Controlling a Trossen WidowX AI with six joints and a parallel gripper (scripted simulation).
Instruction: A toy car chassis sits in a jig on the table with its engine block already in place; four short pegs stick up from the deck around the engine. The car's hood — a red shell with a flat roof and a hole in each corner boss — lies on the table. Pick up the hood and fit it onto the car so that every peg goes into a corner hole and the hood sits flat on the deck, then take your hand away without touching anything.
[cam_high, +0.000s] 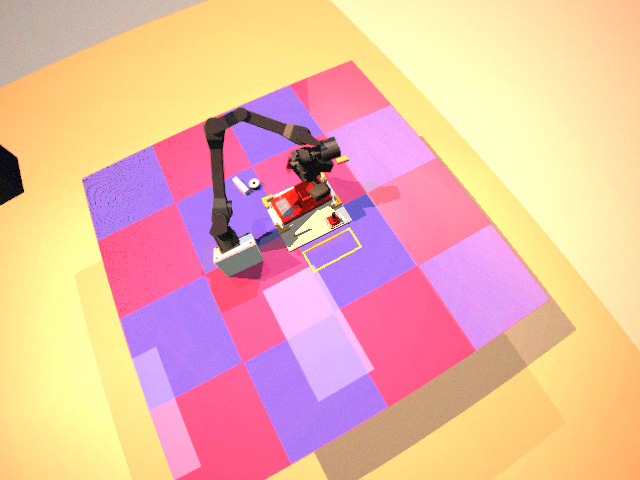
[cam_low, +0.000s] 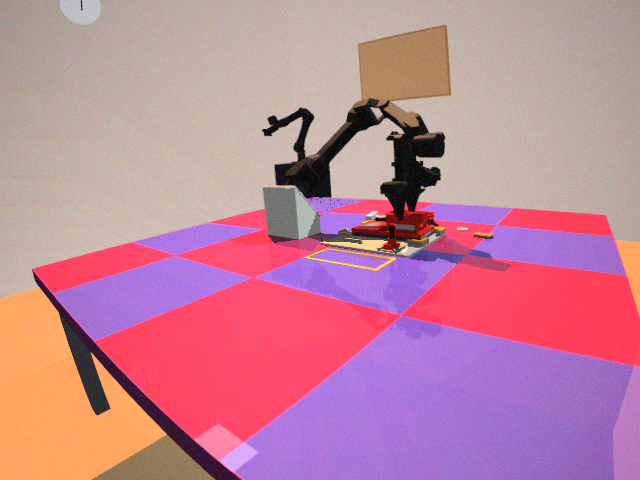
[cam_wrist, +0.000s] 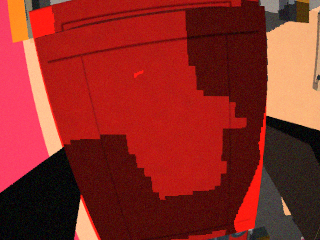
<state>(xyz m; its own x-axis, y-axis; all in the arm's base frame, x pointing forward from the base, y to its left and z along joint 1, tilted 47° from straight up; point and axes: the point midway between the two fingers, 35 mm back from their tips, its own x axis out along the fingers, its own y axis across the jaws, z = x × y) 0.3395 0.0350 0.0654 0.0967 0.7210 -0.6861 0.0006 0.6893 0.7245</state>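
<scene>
Right now my gripper tip is 1 cm below the red hood.
</scene>
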